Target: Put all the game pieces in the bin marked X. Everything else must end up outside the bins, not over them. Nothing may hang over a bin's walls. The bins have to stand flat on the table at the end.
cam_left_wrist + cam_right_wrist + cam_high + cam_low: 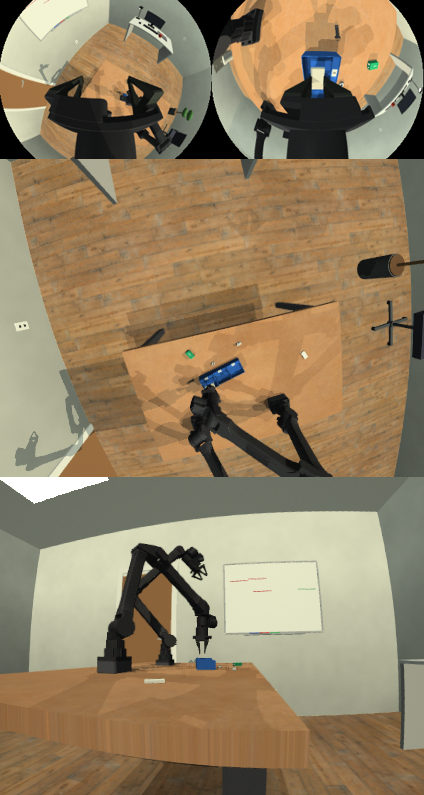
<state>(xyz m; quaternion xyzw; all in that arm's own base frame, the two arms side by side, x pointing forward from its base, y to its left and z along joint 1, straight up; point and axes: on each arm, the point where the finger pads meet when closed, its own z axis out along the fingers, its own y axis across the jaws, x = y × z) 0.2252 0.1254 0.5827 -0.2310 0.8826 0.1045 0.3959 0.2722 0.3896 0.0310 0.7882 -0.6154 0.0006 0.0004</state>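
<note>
My right hand is 30 mm short of the blue bin, 80 mm to the left of it and 50 mm above it. Round my right hand: cream piece 10 mm below; then thin dark object 20 mm ahead, 100 mm to the left, 70 mm below; then green piece 180 mm ahead, 70 mm to the left, 70 mm below.
</note>
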